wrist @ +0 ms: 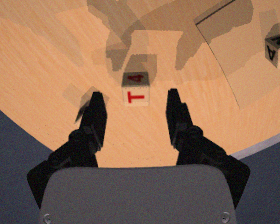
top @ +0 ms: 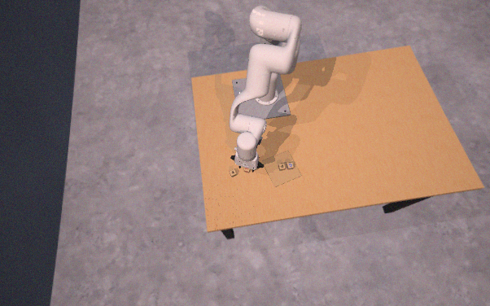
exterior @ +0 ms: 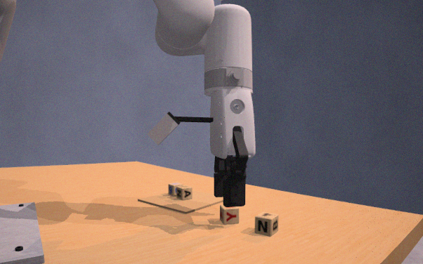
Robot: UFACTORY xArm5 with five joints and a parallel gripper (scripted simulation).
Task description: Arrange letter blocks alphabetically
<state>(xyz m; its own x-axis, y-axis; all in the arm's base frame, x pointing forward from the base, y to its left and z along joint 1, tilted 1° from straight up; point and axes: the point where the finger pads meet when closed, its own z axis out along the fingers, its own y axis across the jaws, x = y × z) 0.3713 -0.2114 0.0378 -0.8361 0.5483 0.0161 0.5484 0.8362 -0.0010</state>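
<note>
Now: hand 40 mm above the red-lettered block. Also, from my hand: blue-lettered block 50 mm ahead, 200 mm to the left, 30 mm below; then black-lettered block 70 mm to the right, 40 mm below; then thin tan mat 40 mm ahead, 160 mm to the left, 50 mm below.
</note>
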